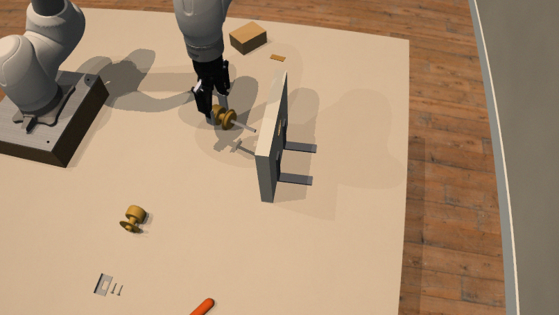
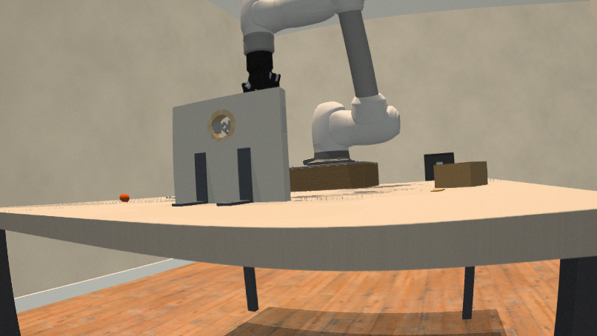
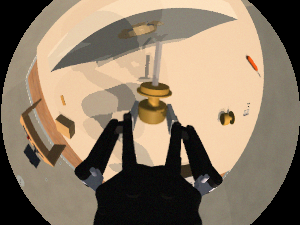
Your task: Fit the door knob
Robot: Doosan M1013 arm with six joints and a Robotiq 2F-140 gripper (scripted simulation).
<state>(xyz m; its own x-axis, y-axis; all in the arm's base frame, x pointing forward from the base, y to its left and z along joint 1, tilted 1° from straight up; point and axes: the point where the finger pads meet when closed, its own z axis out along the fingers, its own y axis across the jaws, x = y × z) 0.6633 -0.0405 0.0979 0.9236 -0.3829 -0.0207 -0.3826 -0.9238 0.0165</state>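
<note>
My gripper is now 17 cm short of the wooden door panel, 4 cm above it and 3 cm to the left of it. From my hand the other things lie so: brown box: 52 cm to the left, 16 cm below, 2 cm behind; brass knob: 30 cm to the right, 21 cm behind, 16 cm below; small brass plate: 45 cm to the left, 19 cm below, 11 cm ahead.
</note>
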